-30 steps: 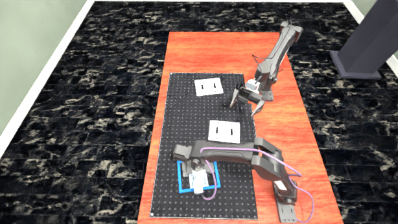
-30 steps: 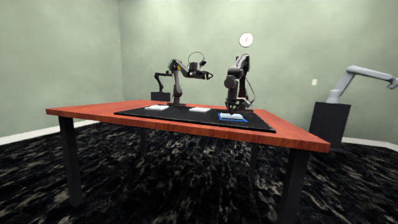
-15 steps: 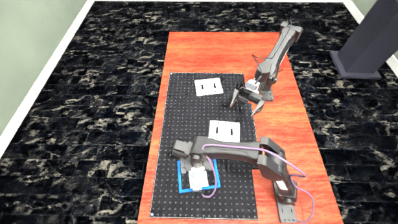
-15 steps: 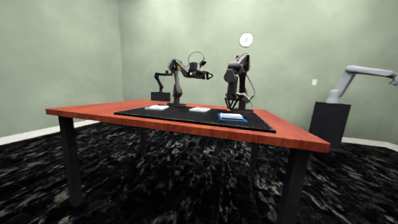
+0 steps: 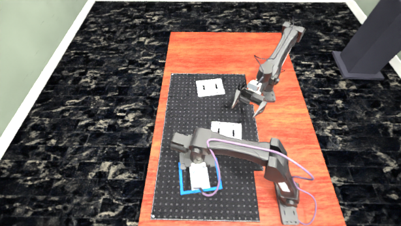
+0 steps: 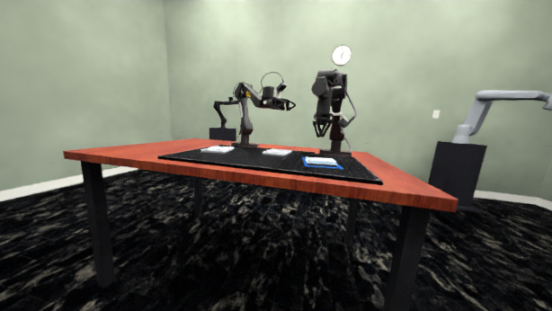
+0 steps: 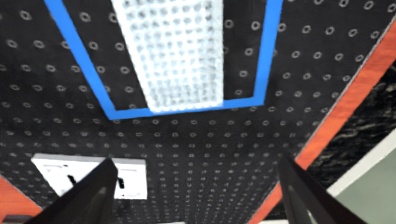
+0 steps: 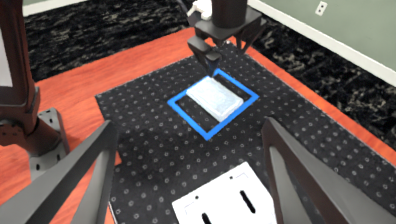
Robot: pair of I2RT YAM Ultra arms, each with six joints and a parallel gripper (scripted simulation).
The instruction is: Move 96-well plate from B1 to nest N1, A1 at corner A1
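My left gripper is now 120 mm above the 96-well plate, 10 mm to the right of it and 10 mm past it. Also, from my left hand: nest plate 540 mm to the right, 120 mm below, 50 mm behind.
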